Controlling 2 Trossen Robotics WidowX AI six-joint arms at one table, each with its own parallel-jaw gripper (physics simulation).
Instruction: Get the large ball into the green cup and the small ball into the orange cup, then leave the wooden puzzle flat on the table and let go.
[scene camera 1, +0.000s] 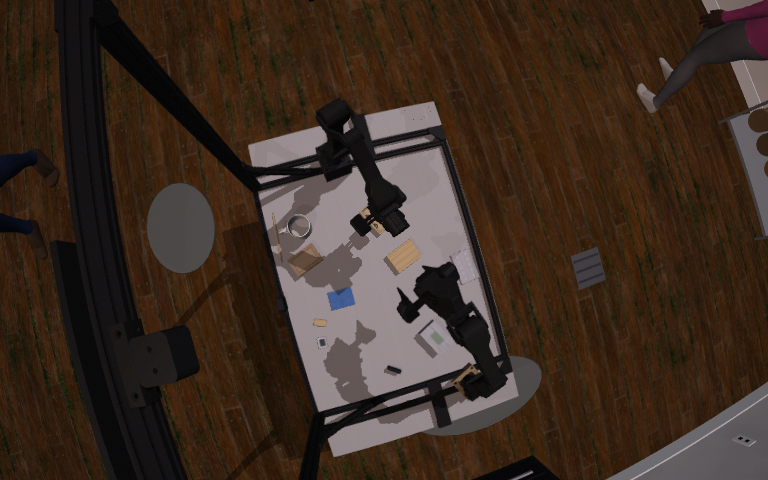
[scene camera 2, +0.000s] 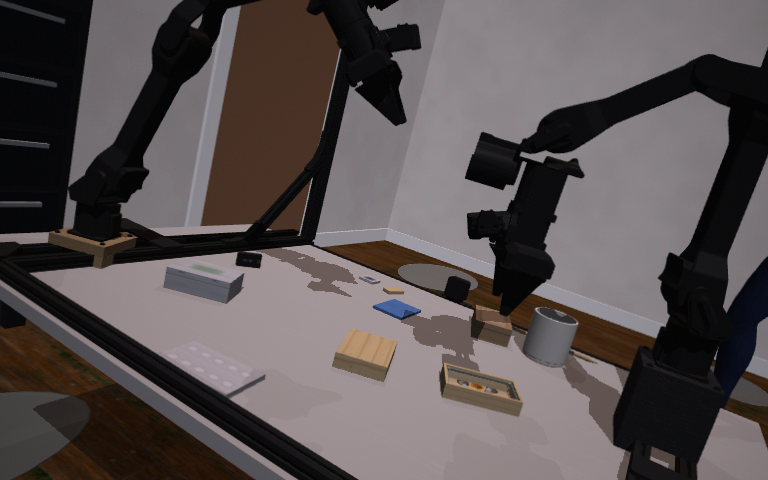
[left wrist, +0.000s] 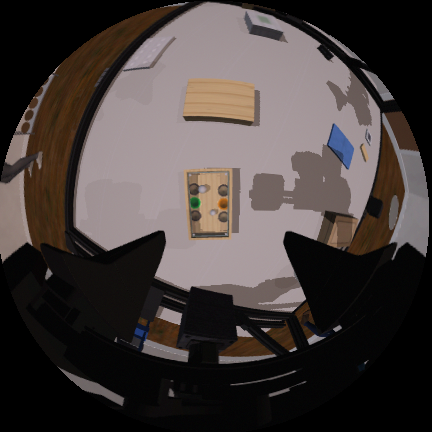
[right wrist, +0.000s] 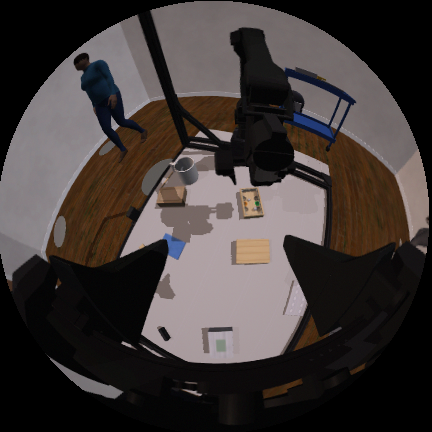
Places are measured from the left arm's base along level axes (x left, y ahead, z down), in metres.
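Pixels of known places: left gripper, between the fingertips: (scene camera 2: 499, 304) (left wrist: 226, 237) (right wrist: 251, 182); right gripper, between the fingertips: (scene camera 1: 410, 277) (scene camera 2: 401, 123) (right wrist: 226, 243); left arm's base, origin of its link: (scene camera 1: 333, 155) (scene camera 2: 679, 367) (left wrist: 203, 345); right arm's base, origin of its link: (scene camera 1: 470, 383) (scene camera 2: 94, 234).
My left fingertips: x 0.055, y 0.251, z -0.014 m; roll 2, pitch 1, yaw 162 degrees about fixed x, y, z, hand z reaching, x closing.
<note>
Ahead of a thing's pixels: the offset from my left fingertips to its top centre. "spot": to the spot under its first point.
The wooden puzzle @(dx +0.014, dy -0.010, dz +0.113 m) (scene camera 2: 481, 399) (left wrist: 209, 225) (right wrist: 254, 216) lies flat on the table, its open side up; the left arm partly hides it in scene camera 1. In the left wrist view, the green cup @(spot: dx +0.034, dy -0.012, dz +0.116 m) (left wrist: 195, 202) is at the left wall and the orange cup @(spot: dx -0.006, dy +0.000, dz +0.116 m) (left wrist: 223, 203) at the right wall. The large ball @(dx +0.031, dy +0.010, dz +0.119 m) (left wrist: 202, 189) lies beside the upper-left dark hole, the small ball @(dx +0.004, dy -0.021, dz +0.123 m) (left wrist: 213, 212) near the lower-right one, both outside the coloured cups. My left gripper (left wrist: 226, 237) is open, above the table near the puzzle. My right gripper (scene camera 2: 400, 120) (right wrist: 226, 243) is open, high above the table.
A slatted wooden block @(dx +0.053, dy +0.158, dz +0.112 m) (scene camera 1: 403, 255) (scene camera 2: 368, 350) (left wrist: 220, 100) lies near the puzzle. A grey mug @(spot: dx -0.214, dy -0.076, dz +0.079 m) (scene camera 2: 550, 336) (right wrist: 186, 171) and brown box @(dx -0.281, dy +0.038, dz +0.100 m) (scene camera 1: 305, 260) (scene camera 2: 491, 325) stand to one side. A blue sheet @(dx -0.214, dy +0.212, dz +0.130 m) (scene camera 1: 340, 298), grey box @(dx +0.046, dy +0.476, dz +0.099 m) (scene camera 2: 203, 288) and dotted white board @(dx +0.253, dy +0.281, dz +0.128 m) (scene camera 1: 465, 266) lie further away.
</note>
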